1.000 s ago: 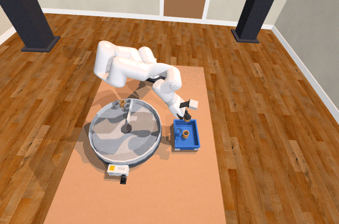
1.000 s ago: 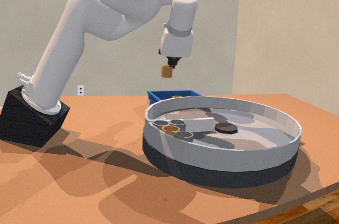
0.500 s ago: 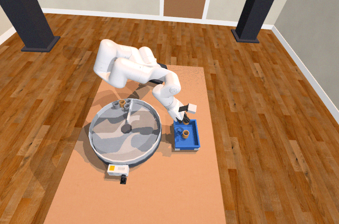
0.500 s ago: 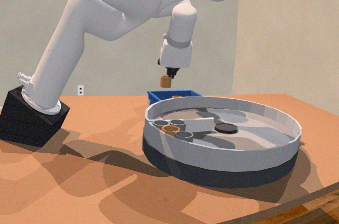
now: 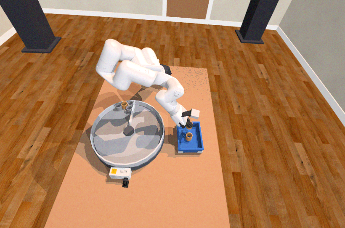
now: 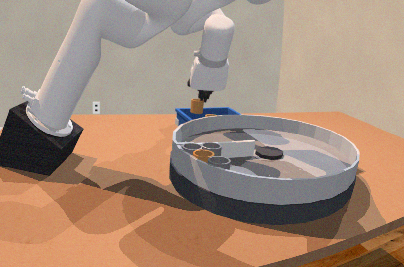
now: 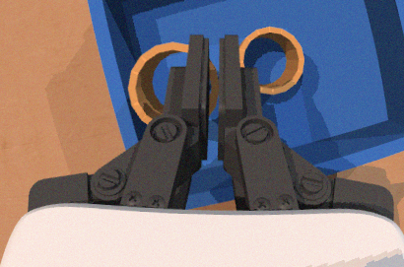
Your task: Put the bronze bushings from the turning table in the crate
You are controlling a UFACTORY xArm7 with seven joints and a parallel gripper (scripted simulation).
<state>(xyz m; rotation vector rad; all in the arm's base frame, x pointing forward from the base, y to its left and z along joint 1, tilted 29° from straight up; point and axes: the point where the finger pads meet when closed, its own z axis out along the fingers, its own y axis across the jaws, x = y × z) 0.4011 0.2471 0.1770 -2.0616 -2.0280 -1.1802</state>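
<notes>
The blue crate is 9 cm below my hand, 3 cm ahead of it and 1 cm to the left of it. The rest, counted from my hand: grey turning table (36 cm to the right, 6 cm below, 2 cm ahead).
</notes>
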